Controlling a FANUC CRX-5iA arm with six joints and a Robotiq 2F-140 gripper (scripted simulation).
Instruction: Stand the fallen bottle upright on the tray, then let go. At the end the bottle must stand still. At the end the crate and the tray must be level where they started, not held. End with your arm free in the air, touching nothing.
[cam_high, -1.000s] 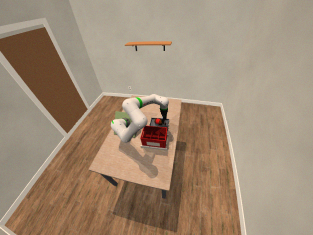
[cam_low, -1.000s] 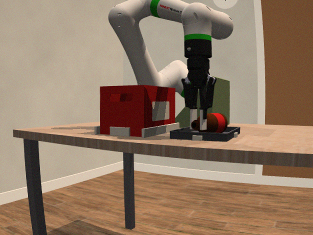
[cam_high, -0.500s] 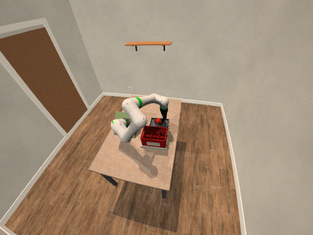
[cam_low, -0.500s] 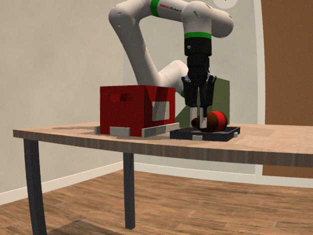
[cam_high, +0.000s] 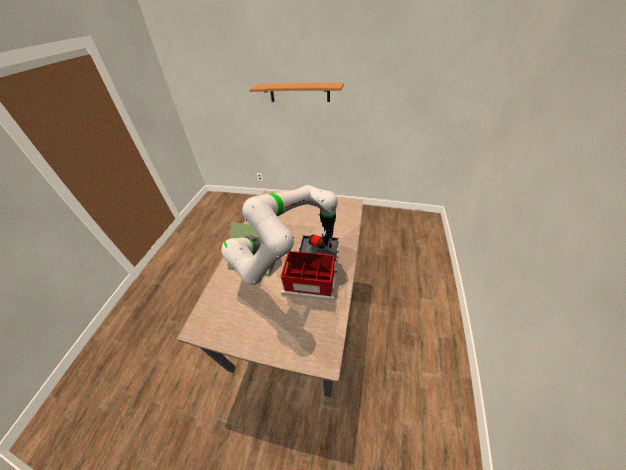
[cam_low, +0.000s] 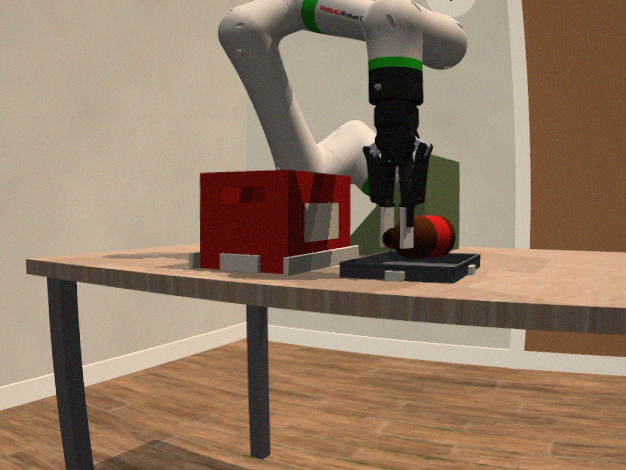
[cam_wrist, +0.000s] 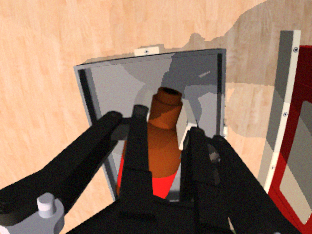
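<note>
The brown bottle is 50 mm behind my hand, 20 mm to the left of it and 20 mm below it. From my hand the other things lie so: dark tray: 70 mm below, 70 mm behind, 20 mm to the left; red crate: 260 mm to the right, 80 mm behind.
</note>
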